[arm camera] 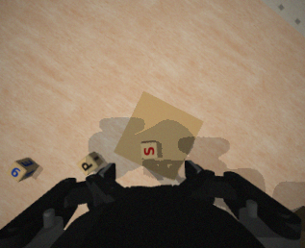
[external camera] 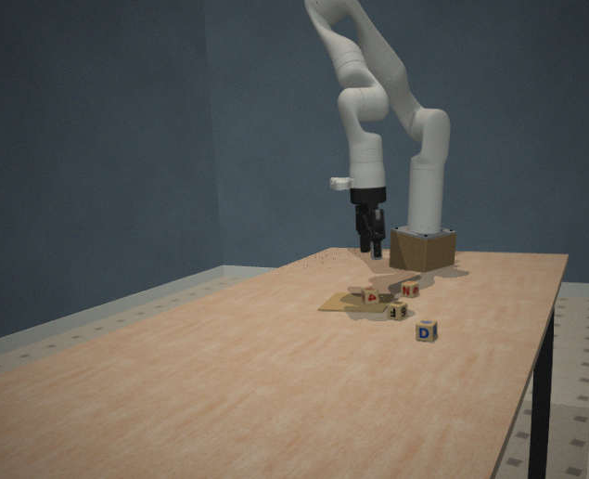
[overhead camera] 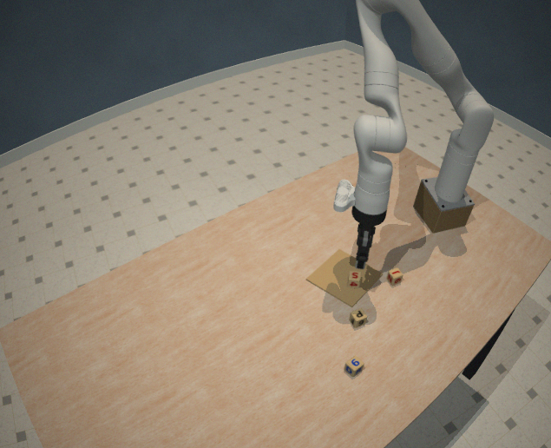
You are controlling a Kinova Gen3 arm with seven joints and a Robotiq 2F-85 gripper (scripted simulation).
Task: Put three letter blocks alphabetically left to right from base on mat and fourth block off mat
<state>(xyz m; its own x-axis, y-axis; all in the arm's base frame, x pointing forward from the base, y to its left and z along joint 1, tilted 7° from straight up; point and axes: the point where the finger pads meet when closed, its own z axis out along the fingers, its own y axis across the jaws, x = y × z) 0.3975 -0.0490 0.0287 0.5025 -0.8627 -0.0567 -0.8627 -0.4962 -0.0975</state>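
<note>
Now: the tan mat 110 mm below my hand and 30 mm to the right of it.
</note>
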